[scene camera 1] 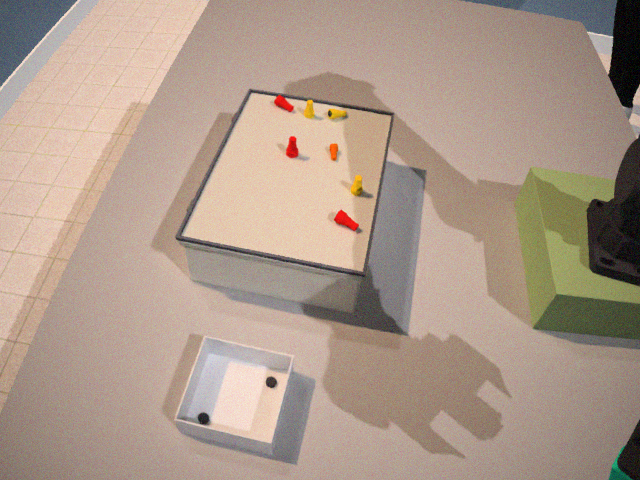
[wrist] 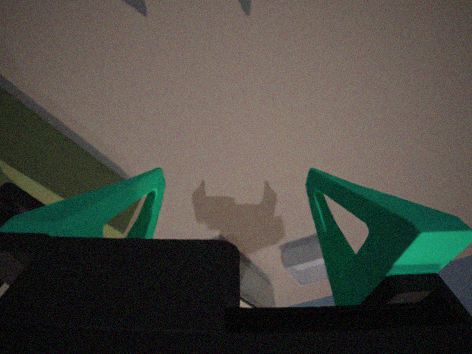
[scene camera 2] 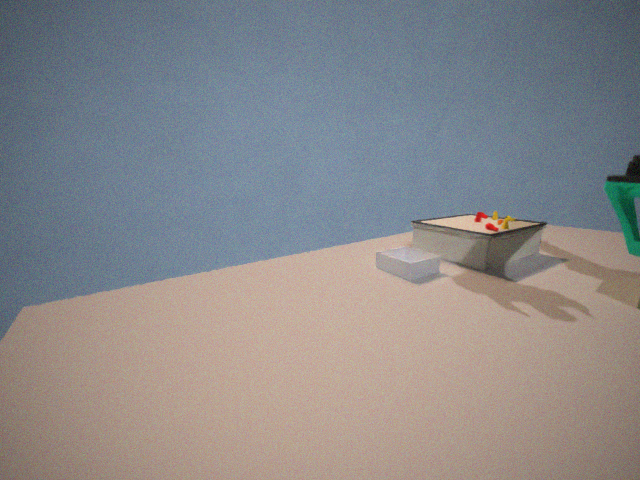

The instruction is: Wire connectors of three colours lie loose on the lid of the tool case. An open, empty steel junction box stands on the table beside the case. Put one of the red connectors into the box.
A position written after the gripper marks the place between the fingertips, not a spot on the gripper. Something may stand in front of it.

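Note:
The gripper (wrist: 235,176), in sight. Tool case (scene camera 1: 262,222), also at (wrist: 255,292) and (scene camera 2: 459,239). Steel junction box (scene camera 1: 235,395), also at (wrist: 305,264).

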